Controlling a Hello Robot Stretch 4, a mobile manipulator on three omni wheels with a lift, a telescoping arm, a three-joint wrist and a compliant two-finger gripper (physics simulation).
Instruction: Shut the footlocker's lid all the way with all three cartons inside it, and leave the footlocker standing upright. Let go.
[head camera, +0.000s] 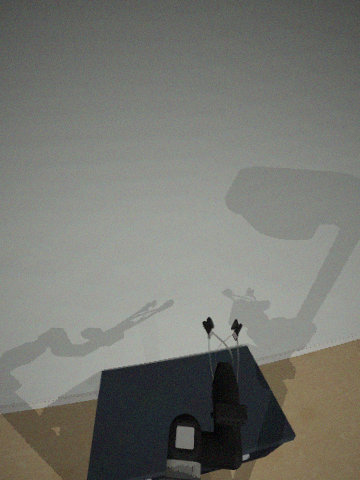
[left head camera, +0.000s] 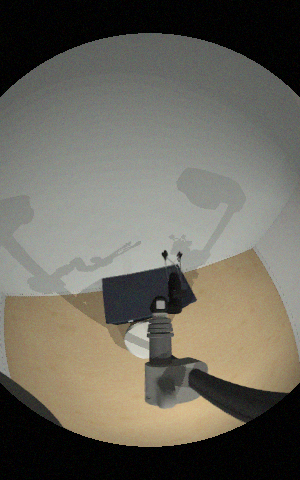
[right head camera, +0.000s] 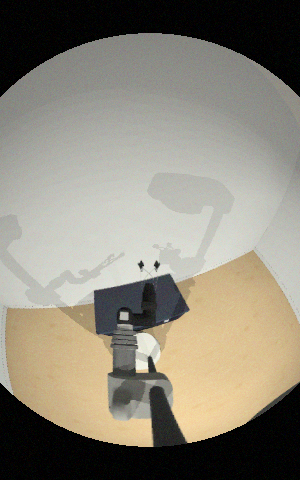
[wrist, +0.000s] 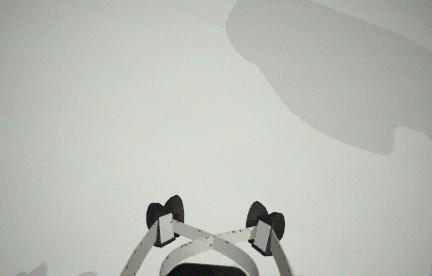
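The dark blue footlocker (head camera: 265, 453) stands upright on the floor against the wall. Its flat lid (head camera: 145, 400) (left head camera: 129, 295) (right head camera: 111, 306) lies over the top and covers the opening. Whether it is fully down at the front edge, partly behind my arm, I cannot tell. The three cartons do not show; the inside is hidden. My gripper (head camera: 222, 327) (left head camera: 172, 255) (right head camera: 149, 265) (wrist: 215, 214) is open and empty. In the head views it hangs over the lid's right part, with its fingertips past the lid's back edge, in front of the wall.
The pale wall (head camera: 150, 150) (wrist: 100, 100) is behind the footlocker and carries my arm's and head's shadows. A round white object (left head camera: 135, 340) (right head camera: 148, 345) is just in front of the footlocker, partly under my arm. The tan floor (head camera: 330, 400) (left head camera: 240, 325) extends to both sides.
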